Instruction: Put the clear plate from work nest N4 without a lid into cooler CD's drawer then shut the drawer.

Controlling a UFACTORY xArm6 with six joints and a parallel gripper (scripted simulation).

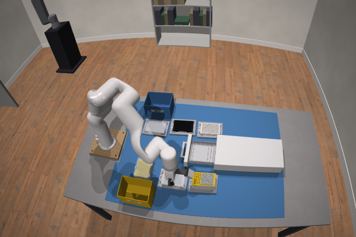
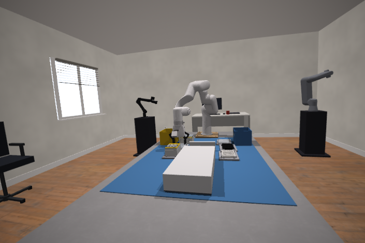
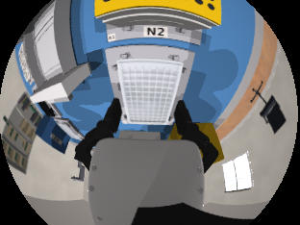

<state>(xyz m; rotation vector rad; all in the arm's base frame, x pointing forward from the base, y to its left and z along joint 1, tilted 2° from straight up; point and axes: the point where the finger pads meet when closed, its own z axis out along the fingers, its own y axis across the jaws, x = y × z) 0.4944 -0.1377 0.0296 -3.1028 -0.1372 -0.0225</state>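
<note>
My gripper is now 30 mm above the clear plate. Round my hand: yellow tip box (170 mm ahead, 10 mm to the left, 10 mm above); then drawer (150 mm ahead, 210 mm to the left, 20 mm below); then yellow bin (170 mm behind, 150 mm to the right, 10 mm below).
</note>
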